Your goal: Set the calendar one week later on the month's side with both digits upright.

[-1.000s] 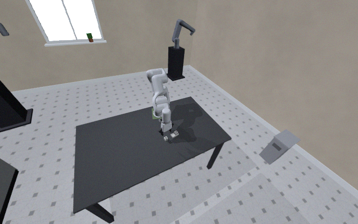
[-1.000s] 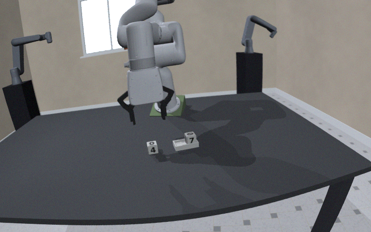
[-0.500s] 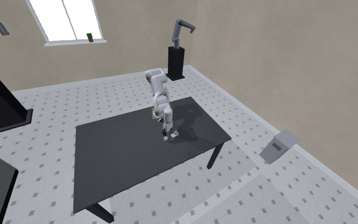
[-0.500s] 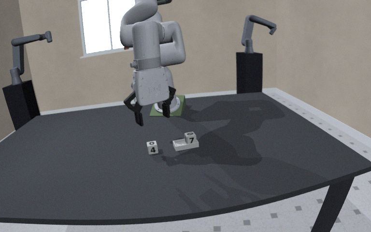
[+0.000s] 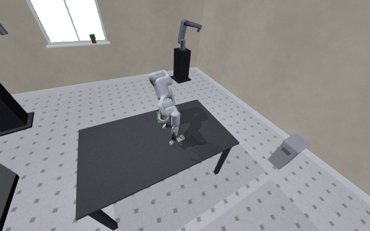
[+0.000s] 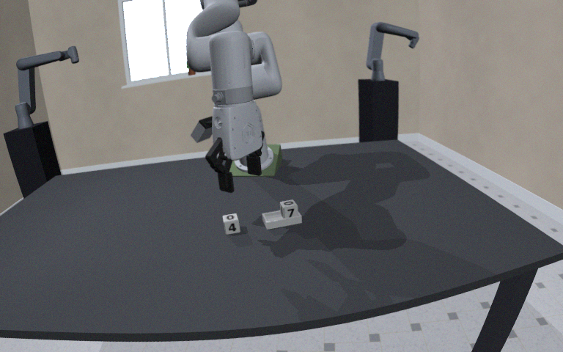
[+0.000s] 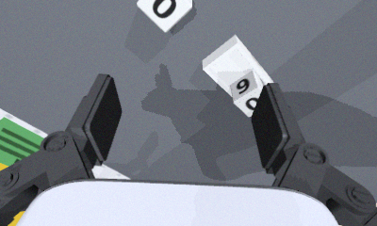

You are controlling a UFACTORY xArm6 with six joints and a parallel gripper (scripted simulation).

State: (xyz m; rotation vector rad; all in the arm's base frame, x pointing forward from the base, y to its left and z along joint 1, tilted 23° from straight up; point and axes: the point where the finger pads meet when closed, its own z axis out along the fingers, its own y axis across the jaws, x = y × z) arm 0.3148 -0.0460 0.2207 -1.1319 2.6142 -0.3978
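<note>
My hand is 110 mm above the white calendar tray, 80 mm to the right of it and 10 mm past it.
</note>
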